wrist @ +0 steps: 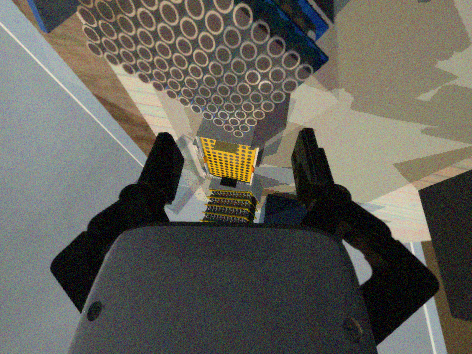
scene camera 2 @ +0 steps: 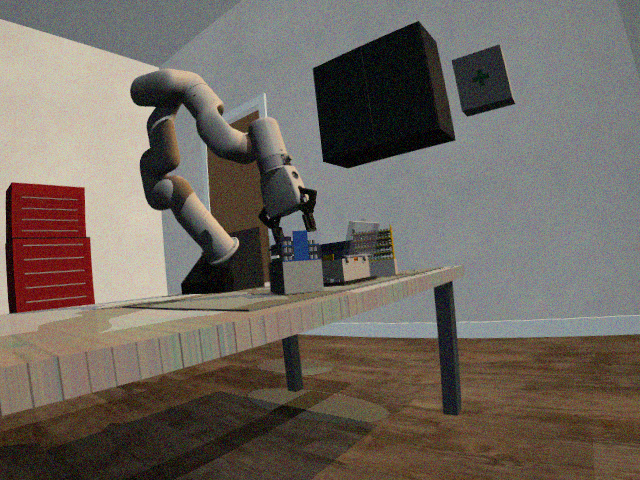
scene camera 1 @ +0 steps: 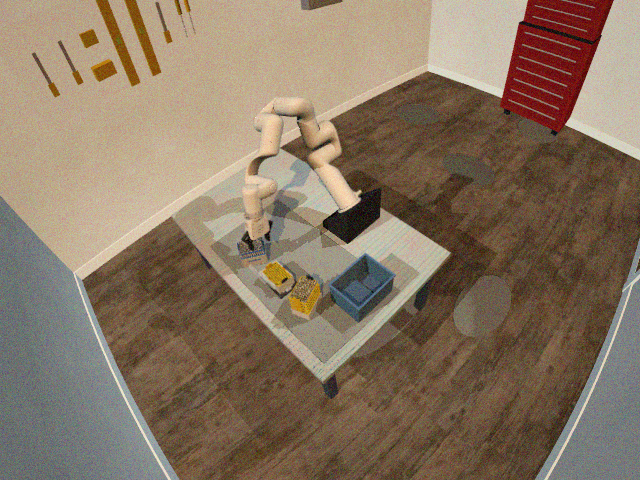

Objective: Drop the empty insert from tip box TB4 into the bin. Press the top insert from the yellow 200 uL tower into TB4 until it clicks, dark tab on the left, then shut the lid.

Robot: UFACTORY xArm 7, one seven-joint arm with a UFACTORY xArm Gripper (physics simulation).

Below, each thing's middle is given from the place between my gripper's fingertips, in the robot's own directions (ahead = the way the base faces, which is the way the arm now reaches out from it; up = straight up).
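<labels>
My hand is 40 mm short of the yellow perforated insert [wrist: 230,173], 130 mm to the right of it and 60 mm above it. Counted from my hand, the tip box lid [scene camera 2: 361,238] is 100 mm ahead, 130 mm to the left and 10 mm below; the blue bin [wrist: 276,210] is 130 mm behind, 460 mm to the left and 60 mm below. Going by their middles, of the things named here the blue bin is the farthest from my hand.
</labels>
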